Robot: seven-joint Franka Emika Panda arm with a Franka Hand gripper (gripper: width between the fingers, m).
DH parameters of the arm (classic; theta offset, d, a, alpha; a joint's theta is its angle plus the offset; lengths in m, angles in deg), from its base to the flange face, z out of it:
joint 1: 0 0.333 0 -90
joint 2: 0 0 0 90
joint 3: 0 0.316 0.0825 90
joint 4: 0 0 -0.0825 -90
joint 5: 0 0.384 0 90
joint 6: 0 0 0.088 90
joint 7: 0 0.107 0 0
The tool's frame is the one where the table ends.
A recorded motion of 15 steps. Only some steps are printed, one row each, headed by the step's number.
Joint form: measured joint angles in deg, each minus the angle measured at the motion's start. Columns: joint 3, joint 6, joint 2, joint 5, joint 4, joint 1, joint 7.
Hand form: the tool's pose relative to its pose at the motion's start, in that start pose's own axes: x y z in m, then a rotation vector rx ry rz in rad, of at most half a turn. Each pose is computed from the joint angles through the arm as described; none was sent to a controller.
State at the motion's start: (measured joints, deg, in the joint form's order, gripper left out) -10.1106 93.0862 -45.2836 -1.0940 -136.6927 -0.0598 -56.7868
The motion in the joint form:
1: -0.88 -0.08 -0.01 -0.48 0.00 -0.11 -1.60
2: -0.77 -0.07 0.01 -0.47 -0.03 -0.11 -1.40
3: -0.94 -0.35 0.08 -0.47 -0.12 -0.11 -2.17
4: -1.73 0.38 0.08 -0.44 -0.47 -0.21 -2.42
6: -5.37 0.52 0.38 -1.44 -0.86 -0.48 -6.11
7: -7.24 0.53 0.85 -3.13 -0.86 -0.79 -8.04
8: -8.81 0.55 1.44 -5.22 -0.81 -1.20 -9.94
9: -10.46 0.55 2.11 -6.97 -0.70 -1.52 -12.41
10: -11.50 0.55 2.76 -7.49 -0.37 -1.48 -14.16
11: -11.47 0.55 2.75 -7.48 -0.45 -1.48 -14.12
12: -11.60 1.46 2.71 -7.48 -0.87 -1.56 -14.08
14: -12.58 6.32 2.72 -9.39 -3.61 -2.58 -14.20
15: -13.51 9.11 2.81 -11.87 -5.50 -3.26 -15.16
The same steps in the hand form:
1: -0.0065 0.0038 0.0002 0.0023 0.0012 -0.0154
2: -0.0058 0.0035 0.0005 0.0022 -0.0002 -0.0132
3: -0.0069 0.0038 0.0021 0.0097 -0.0026 -0.0245
4: -0.0113 0.0078 0.0040 0.0094 0.0094 -0.0172
6: -0.0351 0.0224 0.0102 0.0310 0.0267 -0.0318
7: -0.0497 0.0318 0.0140 0.0345 0.0155 -0.0376
8: -0.0638 0.0405 0.0178 0.0347 -0.0061 -0.0453
9: -0.0775 0.0489 0.0220 0.0399 -0.0223 -0.0629
10: -0.0837 0.0544 0.0239 0.0468 -0.0240 -0.0795
11: -0.0835 0.0541 0.0245 0.0479 -0.0246 -0.0794
12: -0.0839 0.0553 0.0265 0.0399 -0.0195 -0.0768
14: -0.0935 0.0634 0.0423 -0.0024 -0.0252 -0.0611
15: -0.1034 0.0685 0.0548 -0.0258 -0.0497 -0.0687

